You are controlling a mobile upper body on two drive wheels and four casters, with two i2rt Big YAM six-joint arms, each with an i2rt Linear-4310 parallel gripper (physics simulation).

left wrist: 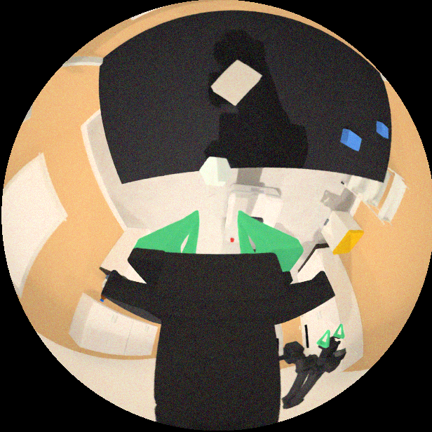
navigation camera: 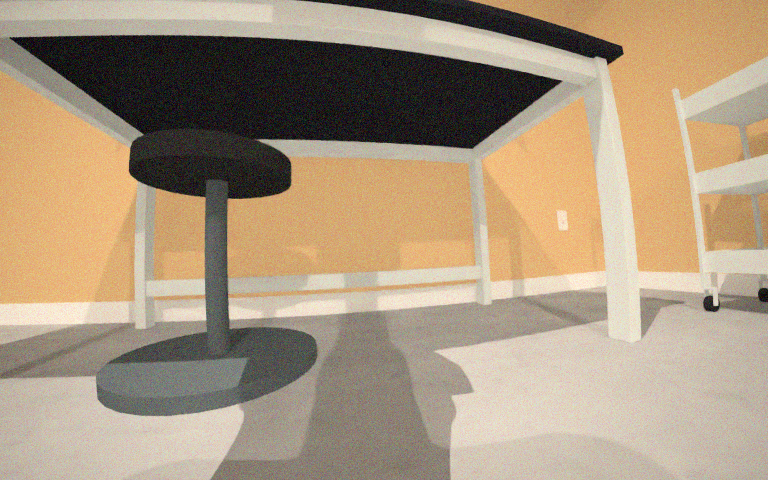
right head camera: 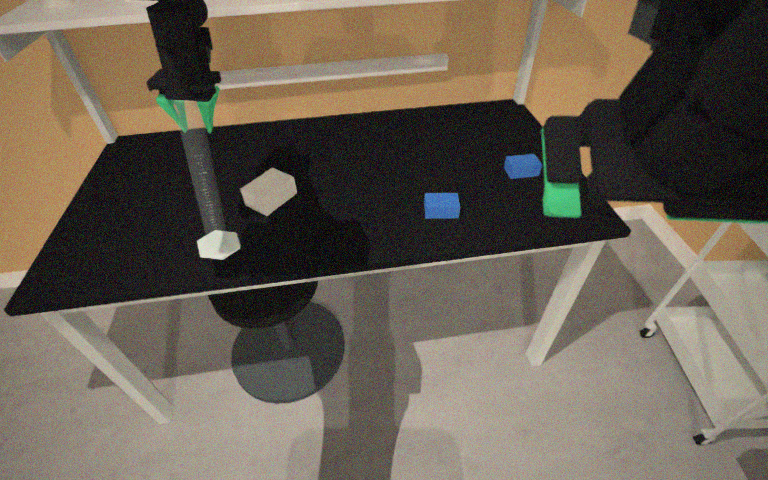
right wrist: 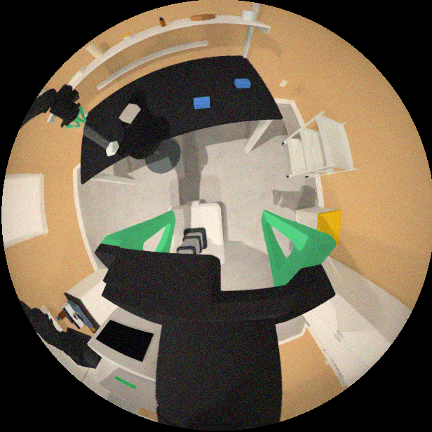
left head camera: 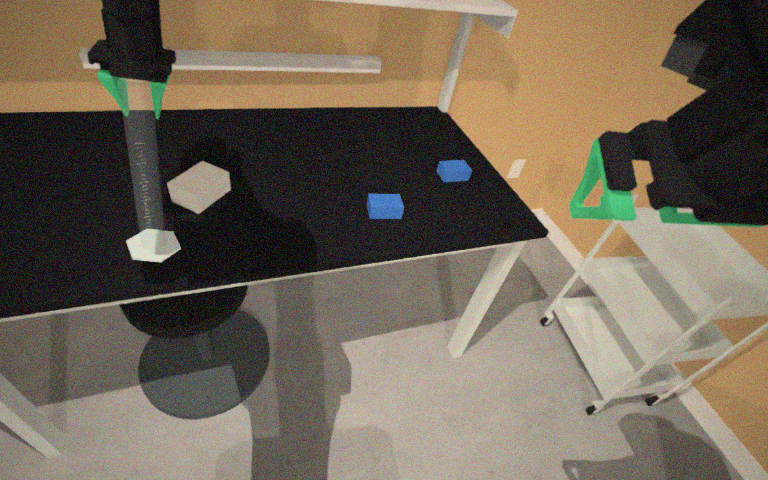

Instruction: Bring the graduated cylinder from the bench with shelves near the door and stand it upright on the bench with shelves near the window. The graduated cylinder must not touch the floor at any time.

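Frame: origin at the left arm's base, x up, y back, z right, level; metres.
Seen in the pictures: left gripper, between the fingertips: [right head camera: 198,131] [left head camera: 142,116]; right gripper, between the fingertips: [right head camera: 605,209] [left head camera: 617,213].
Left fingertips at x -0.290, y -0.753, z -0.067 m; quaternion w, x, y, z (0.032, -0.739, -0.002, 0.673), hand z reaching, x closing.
Note:
A point is followed by its place in that frame.
The graduated cylinder [left head camera: 145,181] {x -0.384, y -0.704, z -0.073 m} [right head camera: 203,175] {x -0.356, y -0.708, z -0.065 m} [right wrist: 97,136] is clear, with a pale hexagonal foot that also shows in the left wrist view. It hangs foot down, roughly upright, from my left gripper [left head camera: 141,114] {x -0.290, y -0.753, z -0.067 m} [right head camera: 197,131] {x -0.290, y -0.753, z -0.067 m} [left wrist: 218,212], which is shut on its upper part. In the head views the foot appears over the front part of the black-topped bench [left head camera: 339,147] {x -0.648, y -1.253, z 0.330 m} [right head camera: 368,147] {x -0.648, y -1.261, z 0.213 m} [left wrist: 165,75]; its height above the top is hard to tell. Which bench this is, I cannot tell. My right gripper [right wrist: 217,214] is open and empty, off to the right.
A cream block [left head camera: 199,187] {x -0.590, y -0.955, z -0.051 m} [right head camera: 269,192] {x -0.590, y -0.953, z -0.043 m} lies just behind and right of the cylinder. Two blue blocks [left head camera: 385,206] {x -0.608, y -0.908, z 0.416 m} [left head camera: 454,170] {x -0.608, y -1.085, z 0.671 m} lie farther right. A stool [left head camera: 198,390] {x -1.380, y -0.813, z -0.153 m} [navigation camera: 216,260] {x -1.166, y -0.931, z -0.129 m} stands partly under the bench. A white cart [left head camera: 685,249] {x -0.747, y -0.855, z 1.515 m} [navigation camera: 719,93] {x -0.718, y -0.887, z 1.328 m} stands at the right.

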